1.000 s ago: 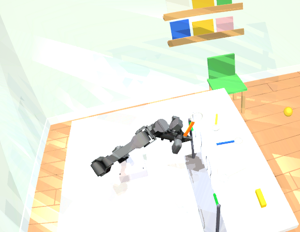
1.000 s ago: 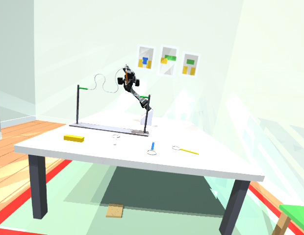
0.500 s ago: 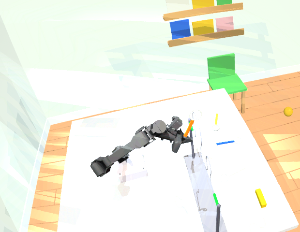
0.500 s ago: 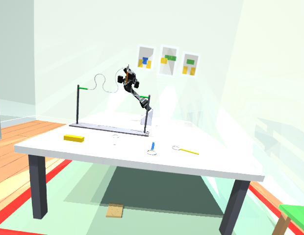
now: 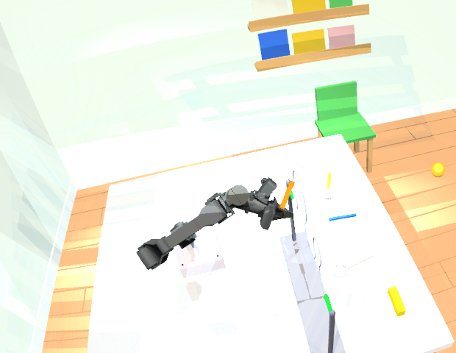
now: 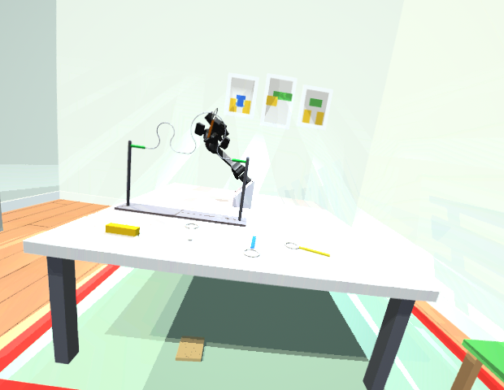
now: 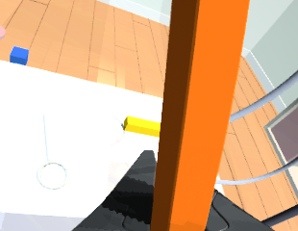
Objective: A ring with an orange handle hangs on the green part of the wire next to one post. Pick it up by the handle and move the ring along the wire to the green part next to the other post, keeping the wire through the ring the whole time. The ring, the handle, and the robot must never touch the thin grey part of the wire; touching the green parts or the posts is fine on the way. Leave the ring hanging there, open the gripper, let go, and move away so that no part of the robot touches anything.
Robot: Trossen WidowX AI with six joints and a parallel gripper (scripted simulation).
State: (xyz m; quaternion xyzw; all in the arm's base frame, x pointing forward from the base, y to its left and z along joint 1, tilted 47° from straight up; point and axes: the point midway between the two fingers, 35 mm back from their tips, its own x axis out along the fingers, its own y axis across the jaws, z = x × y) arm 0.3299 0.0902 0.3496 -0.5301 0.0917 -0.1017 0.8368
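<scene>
The orange-handled ring is 30 mm to the left of my gripper tip and 90 mm above it. Also, from my gripper tip: blue-handled ring 270 mm ahead, 310 mm to the left, 370 mm below; then yellow block 340 mm ahead, 160 mm to the right, 360 mm below; then white-handled ring 200 mm ahead, 50 mm to the left, 370 mm below.
</scene>
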